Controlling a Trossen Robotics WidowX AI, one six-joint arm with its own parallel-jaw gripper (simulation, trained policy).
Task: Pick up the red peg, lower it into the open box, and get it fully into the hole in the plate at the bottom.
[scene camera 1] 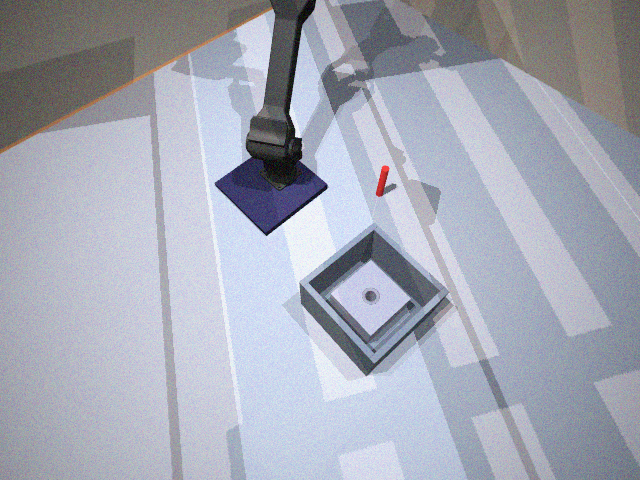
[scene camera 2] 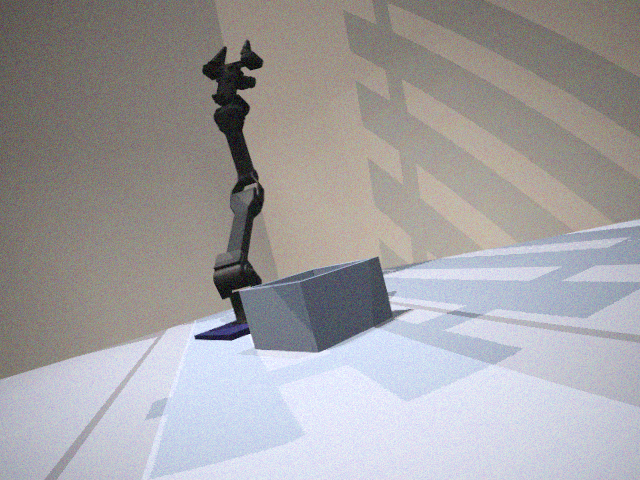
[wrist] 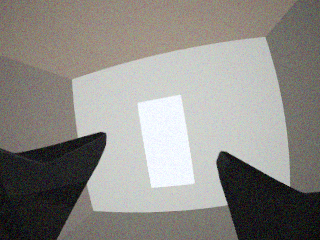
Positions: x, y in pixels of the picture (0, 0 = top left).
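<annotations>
There is a pale plate (scene camera 1: 369, 300), and the plate is 0.68 m from the lens.
</annotations>
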